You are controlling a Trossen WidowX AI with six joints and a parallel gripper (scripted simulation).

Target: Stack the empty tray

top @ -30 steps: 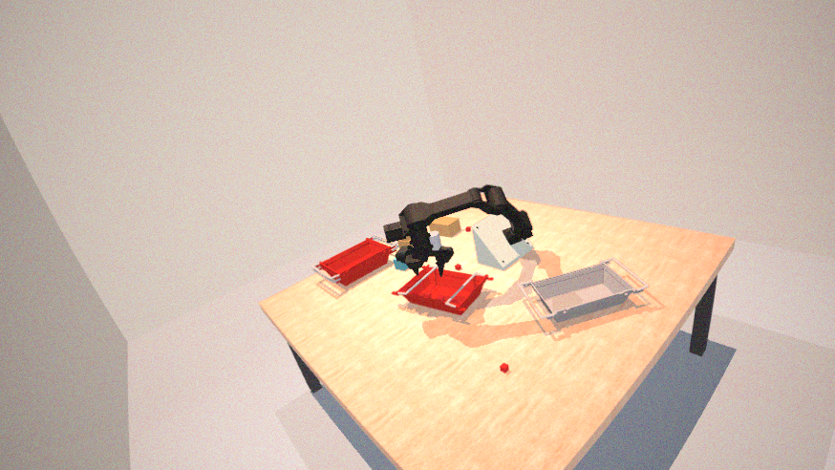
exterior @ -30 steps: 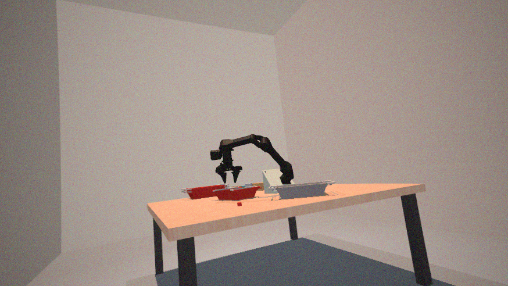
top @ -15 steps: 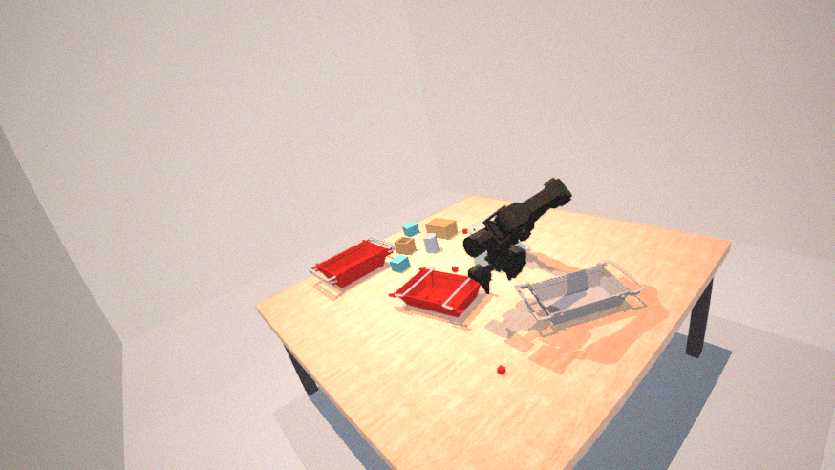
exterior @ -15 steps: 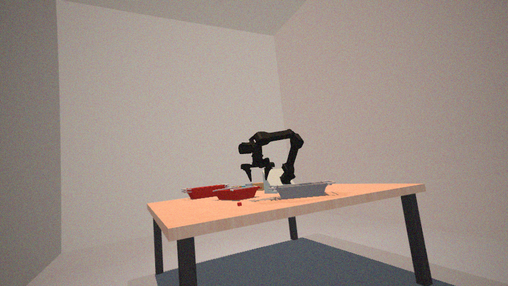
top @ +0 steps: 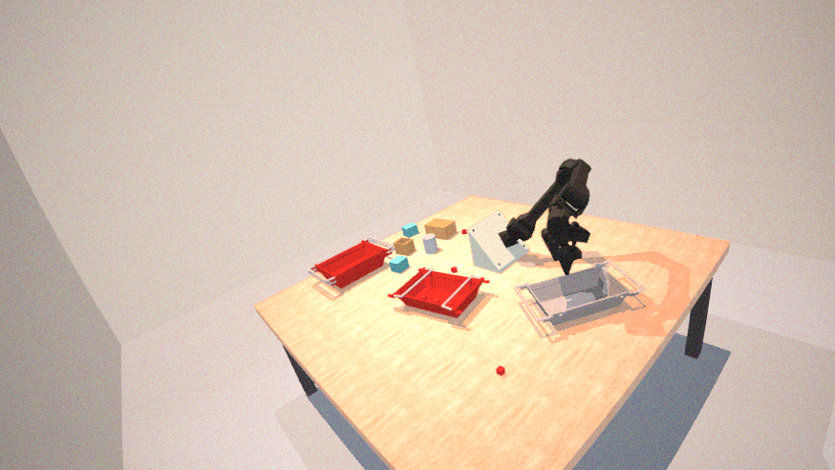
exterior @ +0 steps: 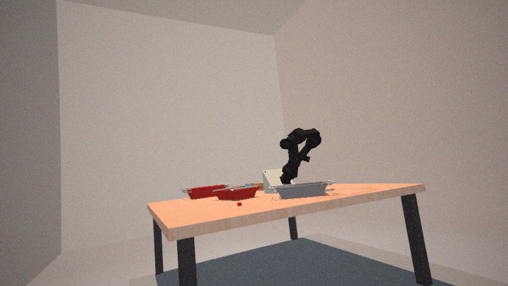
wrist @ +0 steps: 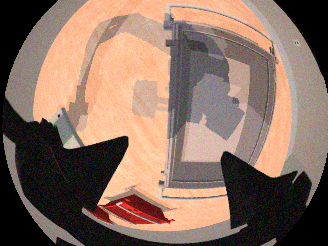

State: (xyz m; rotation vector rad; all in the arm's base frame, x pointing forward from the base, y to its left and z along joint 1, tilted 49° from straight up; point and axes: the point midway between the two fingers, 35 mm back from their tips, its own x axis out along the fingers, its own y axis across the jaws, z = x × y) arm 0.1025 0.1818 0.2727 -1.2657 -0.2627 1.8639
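My gripper tip is now 2 cm short of the grey tray, 7 cm to the right of it and 5 cm above it. The rest, counted from my gripper tip: small red cube (37 cm ahead, 10 cm to the left, 9 cm below); tan box (14 cm ahead, 74 cm to the right, 8 cm below).
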